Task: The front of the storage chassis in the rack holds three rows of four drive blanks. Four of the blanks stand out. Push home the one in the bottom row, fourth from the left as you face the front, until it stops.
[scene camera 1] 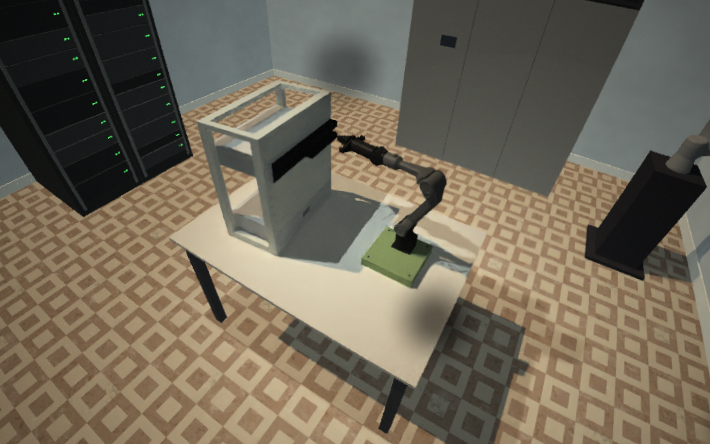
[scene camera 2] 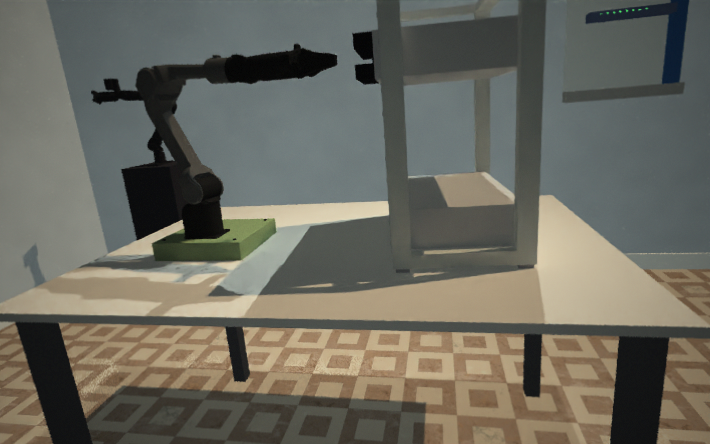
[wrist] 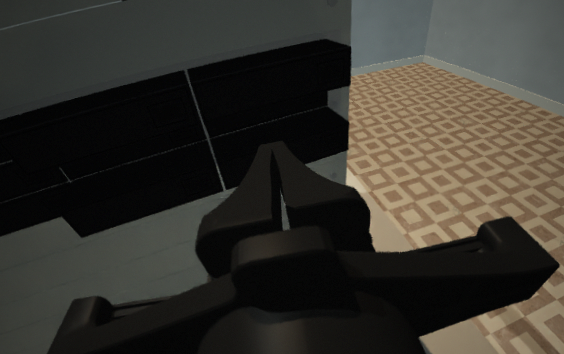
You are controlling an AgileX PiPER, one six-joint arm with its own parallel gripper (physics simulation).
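The rack point(scene camera 1: 267, 209) point(scene camera 2: 396, 157) stands on the table, with the storage chassis point(scene camera 2: 455, 49) in its upper part. The bottom-row fourth blank point(scene camera 1: 325, 141) point(scene camera 2: 366, 74) point(wrist: 322, 134) is black and stands out at the right end; its left edge meets a thin light gap in the wrist view. The top-row fourth blank point(scene camera 2: 362, 44) point(wrist: 280, 67) also stands out above it. My gripper point(scene camera 1: 340, 139) point(scene camera 2: 336, 60) point(wrist: 274, 158) is shut and empty. Its tips are a short way in front of the blanks, apart from them, near the height between the two in scene camera 2. Dark shading hides the blank faces.
To the left, the bottom-row third blank point(wrist: 145, 192) also stands out. A second, lower chassis point(scene camera 2: 463, 227) sits in the rack. The arm's green base point(scene camera 1: 396, 256) point(scene camera 2: 209, 243) is on the table point(scene camera 1: 324, 298) point(scene camera 2: 418, 308). A dark pedestal point(scene camera 1: 638, 214) stands on the floor beyond.
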